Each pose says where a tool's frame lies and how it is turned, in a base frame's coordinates. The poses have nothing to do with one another.
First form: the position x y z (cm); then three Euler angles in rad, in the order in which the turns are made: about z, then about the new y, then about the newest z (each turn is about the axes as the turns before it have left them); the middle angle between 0 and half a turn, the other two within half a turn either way.
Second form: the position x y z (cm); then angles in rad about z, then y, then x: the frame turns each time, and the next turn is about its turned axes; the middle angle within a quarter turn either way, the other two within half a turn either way. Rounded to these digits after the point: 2 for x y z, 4 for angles.
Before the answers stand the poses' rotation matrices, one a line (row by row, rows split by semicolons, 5 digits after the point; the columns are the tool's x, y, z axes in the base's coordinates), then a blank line. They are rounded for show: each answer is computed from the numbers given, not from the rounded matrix.
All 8 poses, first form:
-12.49 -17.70 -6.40 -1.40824 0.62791 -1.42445
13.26 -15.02 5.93 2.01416 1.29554 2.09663
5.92 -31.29 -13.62 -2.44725 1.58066 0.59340
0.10 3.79 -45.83 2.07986 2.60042 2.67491
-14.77 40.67 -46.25 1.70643 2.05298 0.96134
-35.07 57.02 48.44 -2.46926 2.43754 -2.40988
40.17 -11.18 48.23 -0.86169 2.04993 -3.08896
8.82 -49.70 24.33 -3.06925 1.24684 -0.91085
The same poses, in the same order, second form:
-0.95717 0.27347 0.09507; -0.27657 -0.76645 -0.57971; -0.08567 -0.58118 0.80926
-0.72276 0.55425 -0.41283; -0.49426 0.00297 0.86931; 0.48304 0.83235 0.27179
0.36409 0.52625 -0.76844; -0.42449 -0.64063 -0.63985; -0.82900 0.55916 -0.00986
-0.76593 0.59188 -0.25106; 0.44912 0.77198 0.44982; 0.46006 0.23178 -0.85711
-0.77654 -0.61858 -0.11980; -0.37388 0.29933 0.87785; -0.50716 0.72647 -0.46371
-0.85983 -0.06495 -0.50644; 0.16953 0.89929 -0.40315; 0.48162 -0.43250 -0.76223
0.25985 -0.77369 0.57783; -0.38365 -0.63185 -0.67348; 0.88617 -0.04668 -0.46101
-0.25175 -0.20651 -0.94550; 0.77385 -0.62965 -0.06852; -0.58118 -0.74893 0.31832

-12.49 -17.70 -6.40 -2.8603 0.0858 -0.6228
13.26 -15.02 5.93 -2.5418 -0.5041 1.2552
5.92 -31.29 -13.62 -0.8618 0.9773 1.5884
0.10 3.79 -45.83 2.6113 -0.4781 2.8775
-14.77 40.67 -46.25 -2.6929 0.5319 2.1389
-35.07 57.02 48.44 2.9469 -0.5025 -2.6255
40.17 -11.18 48.23 -0.9755 -1.0890 -3.0407
8.82 -49.70 24.33 1.8853 0.6202 -1.1689

